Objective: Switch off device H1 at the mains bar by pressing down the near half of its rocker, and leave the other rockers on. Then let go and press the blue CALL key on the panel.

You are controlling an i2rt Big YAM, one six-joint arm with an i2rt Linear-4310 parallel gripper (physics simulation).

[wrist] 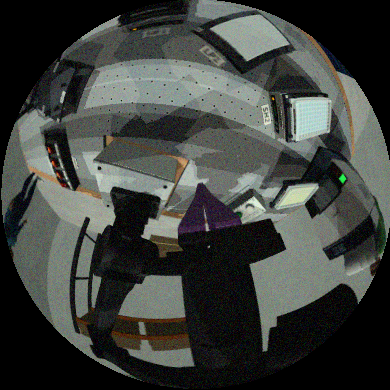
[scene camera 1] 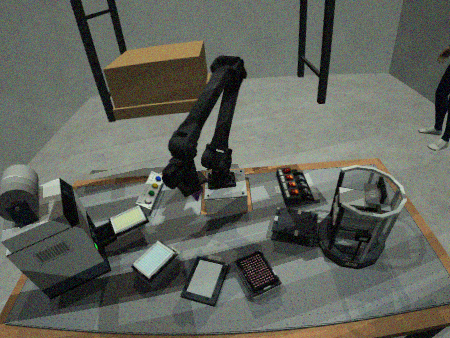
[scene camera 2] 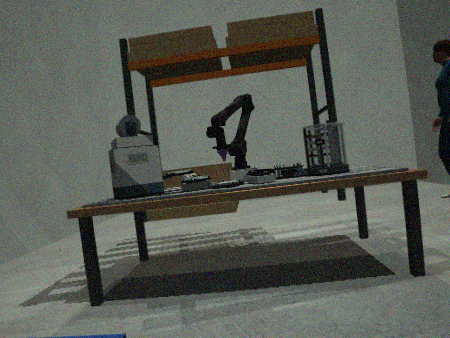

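Pixels of known places: gripper, between the fingertips: [wrist: 200,185] [scene camera 1: 196,200] [scene camera 2: 224,161]; arm's base, origin of its link: [wrist: 135,201] [scene camera 1: 221,181] [scene camera 2: 241,168].
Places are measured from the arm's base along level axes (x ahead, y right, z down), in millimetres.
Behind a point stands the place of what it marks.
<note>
The mains bar [scene camera 1: 296,187] @(y -322, x 50, z 30 mm) [wrist: 63,159] @(y -265, x 48, z 44 mm) lies right of the arm's base in the scene camera 1 view. Several of its rockers glow red or orange; the labels are too small to read, so I cannot tell which is H1. The white panel [scene camera 1: 144,197] @(y 335, x 52, z 3 mm) [wrist: 254,204] @(y 336, x 77, z 14 mm) lies left of the base, with the blue key [scene camera 1: 159,178] @(y 293, x -87, z 10 mm) at its far end, then yellow and green keys. In the wrist view the fingers partly cover the panel, and the blue key does not show. My gripper [scene camera 1: 198,195] @(y 102, x 163, z -61 mm) [scene camera 2: 223,157] @(y 102, x 163, z -61 mm) [wrist: 200,185] @(y 102, x 163, z -61 mm) is shut and empty, above the table between panel and base, touching neither.
A large grey machine [scene camera 1: 60,250] @(y 543, x 403, z -127 mm) with an extended tray [scene camera 1: 128,221] @(y 373, x 214, z -36 mm) stands at the left. A pale-topped block [scene camera 1: 155,259] @(y 264, x 357, z 22 mm), a flat tablet [scene camera 1: 205,280] @(y 92, x 441, z 52 mm) and a dark-holed block [scene camera 1: 257,272] @(y -81, x 458, z 8 mm) lie in front. A black rack [scene camera 1: 295,225] @(y -255, x 282, z 17 mm) and round white-rimmed enclosure [scene camera 1: 338,197] @(y -376, x 323, z -147 mm) stand right.
</note>
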